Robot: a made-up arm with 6 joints.
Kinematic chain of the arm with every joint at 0, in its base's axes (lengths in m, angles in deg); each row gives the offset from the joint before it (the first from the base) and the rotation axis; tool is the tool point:
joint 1: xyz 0 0 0.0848 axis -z
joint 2: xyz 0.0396 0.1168 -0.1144 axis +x
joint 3: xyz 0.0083 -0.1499 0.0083 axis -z
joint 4: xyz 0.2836 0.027 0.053 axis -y
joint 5: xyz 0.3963 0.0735 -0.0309 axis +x
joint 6: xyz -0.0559 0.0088 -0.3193 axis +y
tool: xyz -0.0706 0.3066 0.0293
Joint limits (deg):
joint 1: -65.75..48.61
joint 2: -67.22..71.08
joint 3: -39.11..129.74
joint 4: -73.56..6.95
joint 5: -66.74..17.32
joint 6: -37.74..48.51
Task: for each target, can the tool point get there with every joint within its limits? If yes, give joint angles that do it. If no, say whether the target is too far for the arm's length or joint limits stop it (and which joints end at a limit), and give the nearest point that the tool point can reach.
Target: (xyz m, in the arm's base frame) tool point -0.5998 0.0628 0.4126
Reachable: no: joint limits stop it (at a limit: joint 1, joint 2, joint 4, joint 5, joint 6) | nearest point -0.5867 0.0115 0.3546 | short by 0.079 m
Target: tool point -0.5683 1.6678 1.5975
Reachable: no: too far | nearest point -0.1986 0.5827 0.4045 | short by 1.655 m
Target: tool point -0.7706 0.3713 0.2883
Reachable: no: joint limits stop it (at a limit: joint 1, joint 3, joint 5, joint 6) | nearest point -0.5667 0.3680 0.2077 | short by 0.219 m
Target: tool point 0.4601 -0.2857 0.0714
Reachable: yes | joints -14.42 -52.01 110.28 -66.48 -5.43 34.45
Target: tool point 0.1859 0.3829 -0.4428
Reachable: yes | joints -22.83 -11.98 -0.85 -43.48 -5.02 28.90
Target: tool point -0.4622 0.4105 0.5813
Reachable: no: joint limits stop it (at a limit: joint 1, joint 3, joint 4, joint 5, joint 6) | nearest point -0.3829 0.3708 0.4669 | short by 0.145 m
